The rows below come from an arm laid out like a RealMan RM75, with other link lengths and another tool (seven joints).
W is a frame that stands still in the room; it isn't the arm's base.
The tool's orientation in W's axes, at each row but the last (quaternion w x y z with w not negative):
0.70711, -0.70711, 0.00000, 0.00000
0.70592, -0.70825, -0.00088, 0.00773
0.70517, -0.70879, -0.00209, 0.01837
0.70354, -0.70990, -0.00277, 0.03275
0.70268, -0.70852, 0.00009, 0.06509
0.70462, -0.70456, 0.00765, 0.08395
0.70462, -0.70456, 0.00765, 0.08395
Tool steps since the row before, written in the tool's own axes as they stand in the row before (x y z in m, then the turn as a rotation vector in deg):
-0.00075, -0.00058, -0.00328, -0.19, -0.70, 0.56
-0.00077, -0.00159, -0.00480, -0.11, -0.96, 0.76
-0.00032, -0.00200, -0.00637, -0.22, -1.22, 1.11
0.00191, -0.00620, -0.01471, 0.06, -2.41, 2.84
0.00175, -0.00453, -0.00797, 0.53, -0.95, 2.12
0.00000, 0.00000, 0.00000, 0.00, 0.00, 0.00
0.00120, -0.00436, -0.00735, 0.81, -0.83, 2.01
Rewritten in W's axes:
-0.00075, -0.00328, 0.00058, -0.19, 0.56, 0.70
-0.00070, -0.00480, 0.00161, -0.11, 0.76, 0.96
-0.00009, -0.00637, 0.00204, -0.22, 1.11, 1.22
0.00291, -0.01453, 0.00623, 0.02, 2.86, 2.38
0.00288, -0.00772, 0.00438, 0.42, 2.17, 0.89
0.00000, 0.00000, 0.00000, 0.00, 0.00, 0.00
0.00254, -0.00715, 0.00412, 0.69, 2.09, 0.73

